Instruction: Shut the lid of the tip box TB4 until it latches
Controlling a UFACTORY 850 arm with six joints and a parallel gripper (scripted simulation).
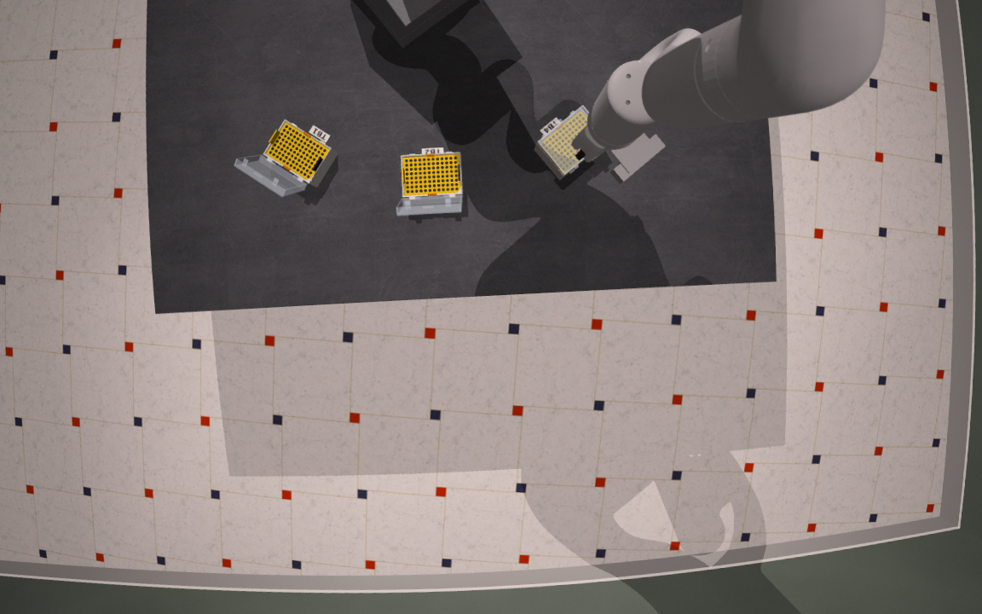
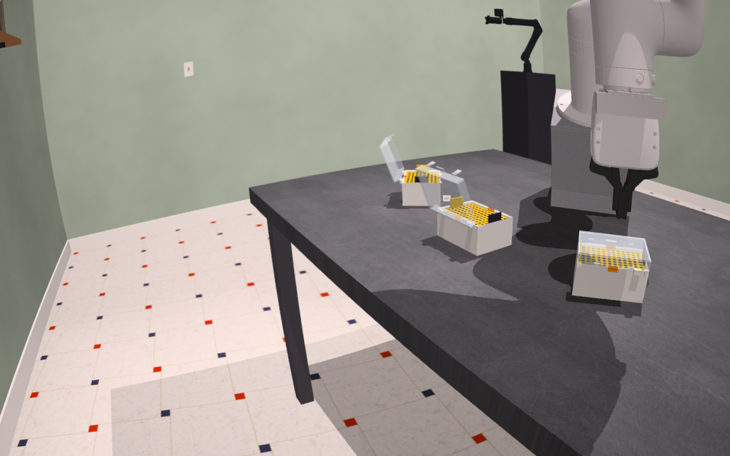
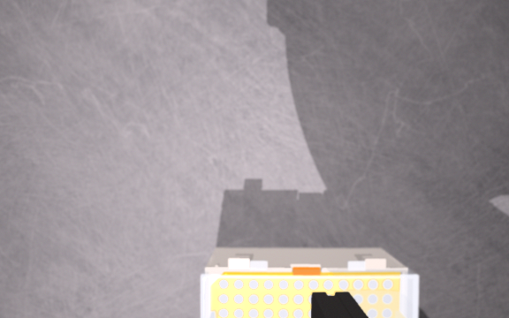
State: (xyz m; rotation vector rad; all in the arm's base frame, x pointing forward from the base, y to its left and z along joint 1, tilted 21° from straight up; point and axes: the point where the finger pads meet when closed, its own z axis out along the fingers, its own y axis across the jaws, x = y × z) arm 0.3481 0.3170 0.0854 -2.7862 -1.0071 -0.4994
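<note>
Right now the clear lid is 90 mm below my hand, 30 mm to the right of it and 30 mm behind it. From my hand the other things lie so: tip box: 110 mm below, 30 mm to the right, 30 mm behind; then label: 150 mm below, 70 mm behind, 60 mm to the right.
</note>
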